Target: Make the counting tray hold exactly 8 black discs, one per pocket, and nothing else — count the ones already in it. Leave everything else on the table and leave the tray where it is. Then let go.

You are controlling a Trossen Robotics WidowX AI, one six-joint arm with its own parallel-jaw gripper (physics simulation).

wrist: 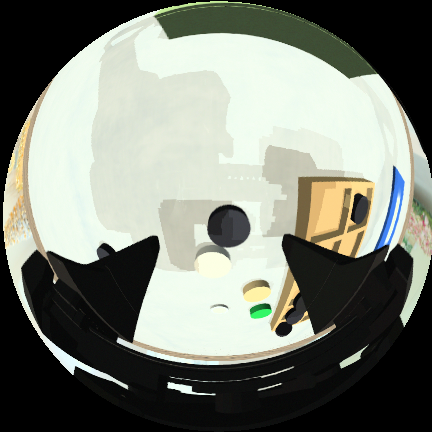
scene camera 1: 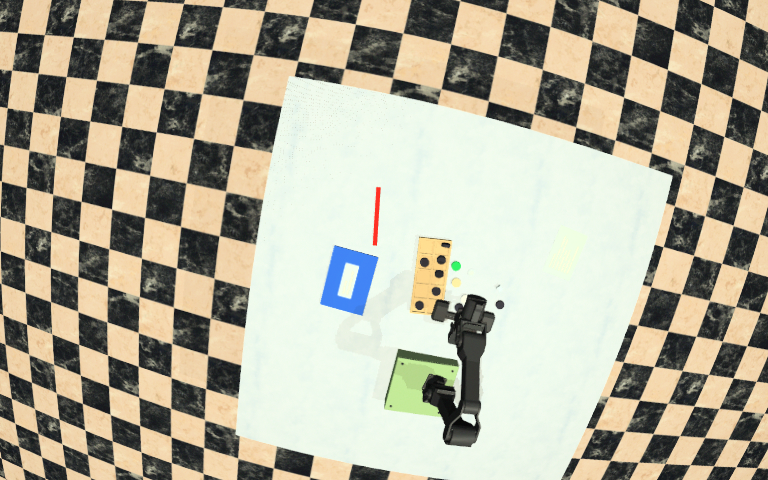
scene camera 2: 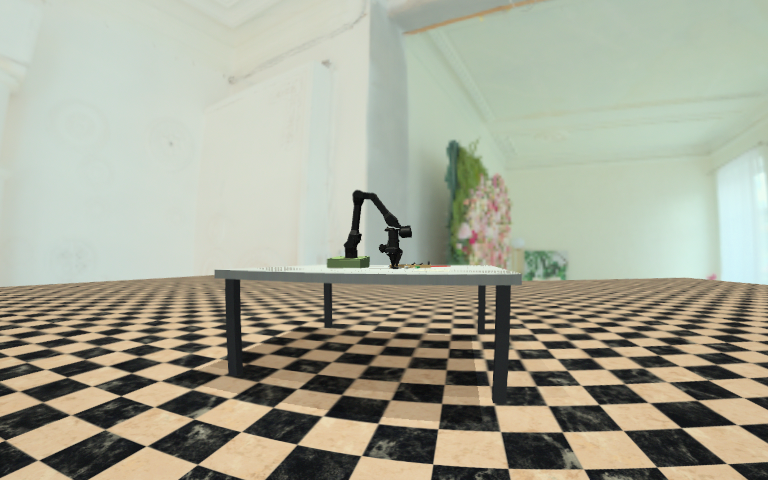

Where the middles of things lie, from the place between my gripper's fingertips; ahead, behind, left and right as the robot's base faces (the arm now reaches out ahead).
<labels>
My gripper is now 5 cm short of the tan counting tray (scene camera 1: 424,280) and 13 cm to the right of it.
</labels>
